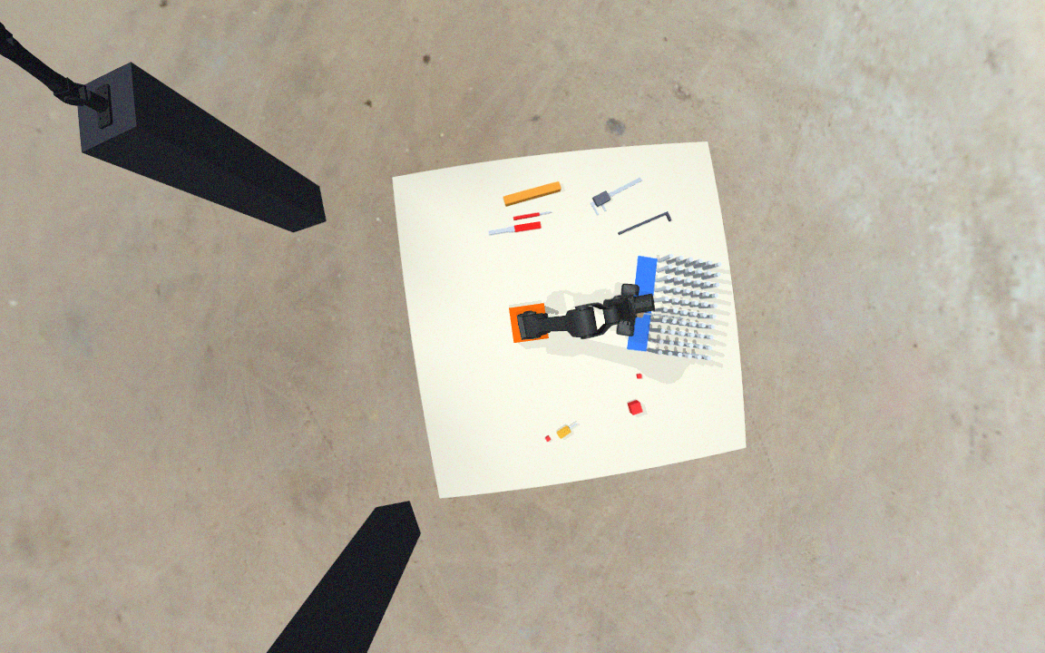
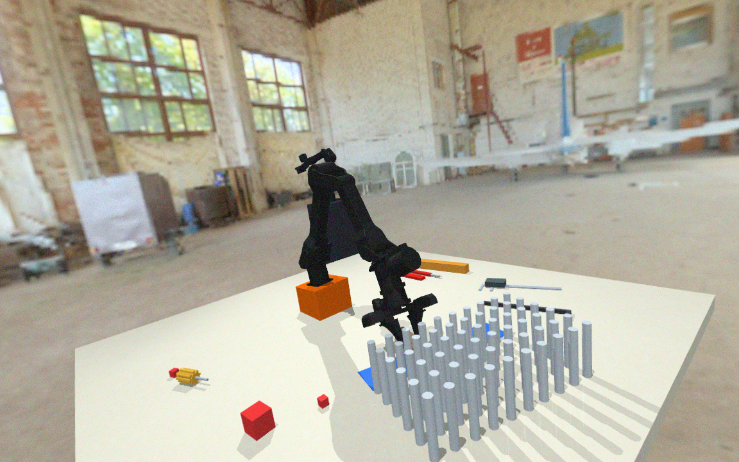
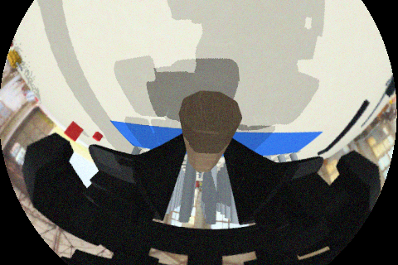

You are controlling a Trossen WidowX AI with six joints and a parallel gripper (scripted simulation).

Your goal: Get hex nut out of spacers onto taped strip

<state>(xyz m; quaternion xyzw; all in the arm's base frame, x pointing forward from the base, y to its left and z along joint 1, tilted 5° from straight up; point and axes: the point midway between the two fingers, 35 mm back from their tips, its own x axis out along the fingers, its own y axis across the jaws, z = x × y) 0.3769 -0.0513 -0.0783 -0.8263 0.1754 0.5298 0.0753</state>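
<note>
My gripper tip is 60 mm short of the blue taped strip, 20 mm to the right of it and 10 mm above it. Also, from my gripper tip: small yellow screwdriver 380 mm to the right, 360 mm behind; orange bar 530 mm to the left, 260 mm behind.
</note>
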